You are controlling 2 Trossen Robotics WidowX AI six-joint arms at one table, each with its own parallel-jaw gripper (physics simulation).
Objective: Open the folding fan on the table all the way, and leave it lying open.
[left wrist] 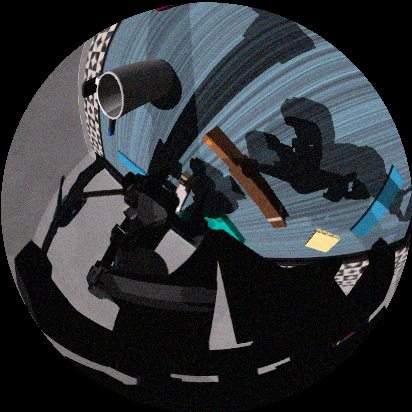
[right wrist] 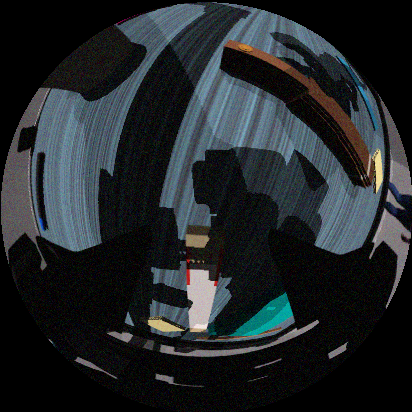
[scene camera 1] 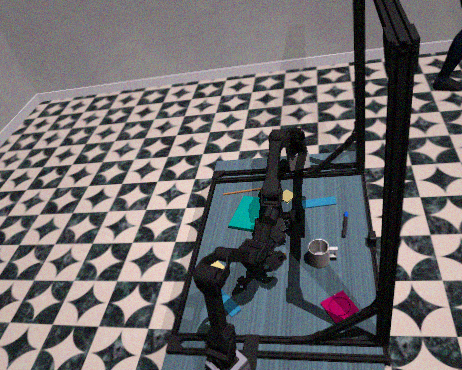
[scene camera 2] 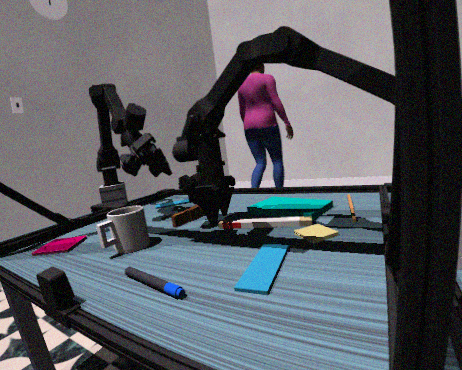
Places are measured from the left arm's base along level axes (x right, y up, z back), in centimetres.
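Pixels of known places: left gripper, fingertip midpoint: (left wrist: 216, 234) (scene camera 2: 170, 174); right gripper, fingertip midpoint: (left wrist: 187, 178) (right wrist: 211, 234) (scene camera 2: 219, 220); left arm's base at its link origin: (scene camera 1: 225, 360) (scene camera 2: 111, 184); right arm's base at its link origin: (left wrist: 130, 219) (scene camera 1: 296, 148).
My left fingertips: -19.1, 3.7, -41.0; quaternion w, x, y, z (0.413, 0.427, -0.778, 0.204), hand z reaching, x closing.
Observation:
For each thing: its top centre in the pictures, then the offset to it from my left fingertips, as dx, dy, dz. "*": a spot on its surface instead.
- closed folding fan at its top centre: (right wrist: 199, 309) (scene camera 2: 263, 220) (left wrist: 178, 198) -16.4, -12.2, -22.3
- teal book at its top centre: (right wrist: 272, 316) (scene camera 2: 289, 203) (left wrist: 207, 229) (scene camera 1: 248, 211) -28.1, -11.8, -16.2
- brown folded ruler at its top centre: (right wrist: 342, 121) (left wrist: 248, 188) (scene camera 2: 196, 206) -5.7, -10.4, -1.6
- grey mug at a spot on its surface: (scene camera 2: 128, 228) * +13.5, -8.2, -18.2
- marker at its top centre: (scene camera 2: 151, 276) (right wrist: 35, 196) (left wrist: 108, 122) (scene camera 1: 345, 223) +11.1, -12.0, -35.2
- yellow pad at its top centre: (right wrist: 161, 326) (scene camera 2: 315, 230) (scene camera 1: 286, 195) -21.1, -12.7, -34.9
- blue strip at its top centre: (scene camera 2: 266, 260) (left wrist: 132, 167) (scene camera 1: 316, 202) -7.0, -13.0, -39.4
- magenta pad at its top centre: (scene camera 2: 60, 243) (scene camera 1: 339, 306) +31.9, -12.8, -1.5
- pencil at its top centre: (right wrist: 243, 336) (scene camera 2: 351, 204) (scene camera 1: 246, 190) -40.5, -12.9, -26.7
The closed folding fan (scene camera 2: 273, 222) (right wrist: 200, 295) (left wrist: 183, 190) is a long white stick with a red and tan end, lying flat on the blue table beside a teal book (scene camera 1: 244, 213) (scene camera 2: 288, 205). My right gripper (scene camera 2: 218, 216) (right wrist: 211, 234) is open and down at the table, with its fingers on either side of the fan's red end. My left gripper (scene camera 1: 246, 284) (scene camera 2: 160, 167) is shut and empty, and hangs high above the table's near-left part. In scene camera 1 the arms hide the fan.
A brown folded ruler (scene camera 2: 187, 216) (left wrist: 245, 178) (right wrist: 326, 107) lies close beside the right gripper. Around them are a grey mug (scene camera 1: 318, 252) (scene camera 2: 128, 228), a marker (scene camera 1: 345, 224) (scene camera 2: 156, 283), a yellow pad (scene camera 1: 287, 195) (scene camera 2: 315, 232), a blue strip (scene camera 1: 319, 202) (scene camera 2: 262, 268), a magenta pad (scene camera 1: 340, 305) and a pencil (scene camera 1: 240, 191).

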